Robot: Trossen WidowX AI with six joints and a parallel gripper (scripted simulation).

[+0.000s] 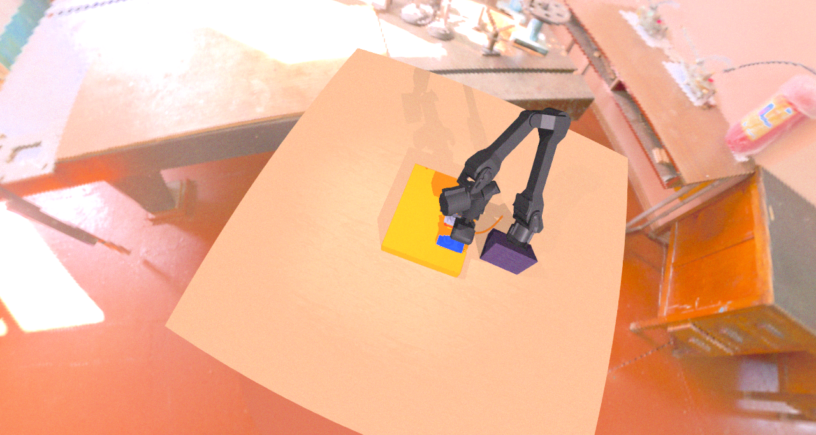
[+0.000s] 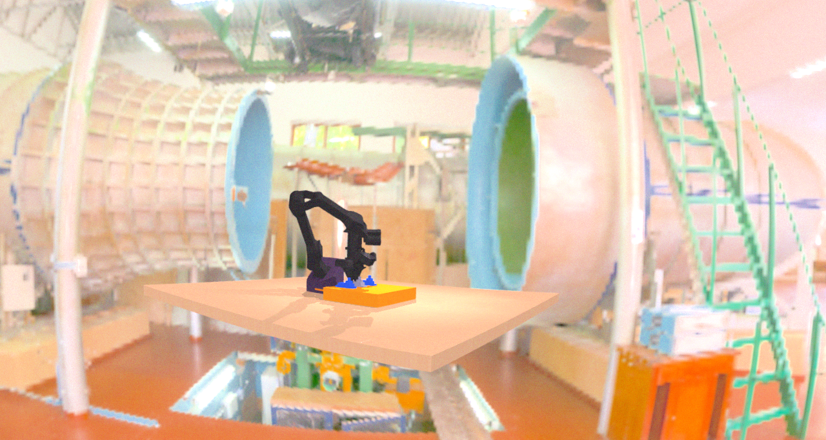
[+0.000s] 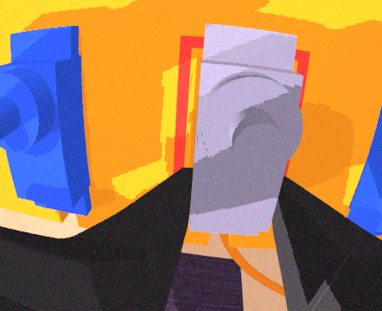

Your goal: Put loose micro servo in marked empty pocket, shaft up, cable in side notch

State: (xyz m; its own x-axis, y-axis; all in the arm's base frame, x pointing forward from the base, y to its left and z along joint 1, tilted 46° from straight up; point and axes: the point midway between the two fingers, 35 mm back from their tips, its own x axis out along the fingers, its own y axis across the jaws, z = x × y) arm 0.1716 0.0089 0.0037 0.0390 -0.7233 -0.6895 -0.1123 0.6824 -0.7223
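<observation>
Right now my gripper tip is 12 cm short of the deck, 1 cm to the right of it and 3 cm above it.
</observation>
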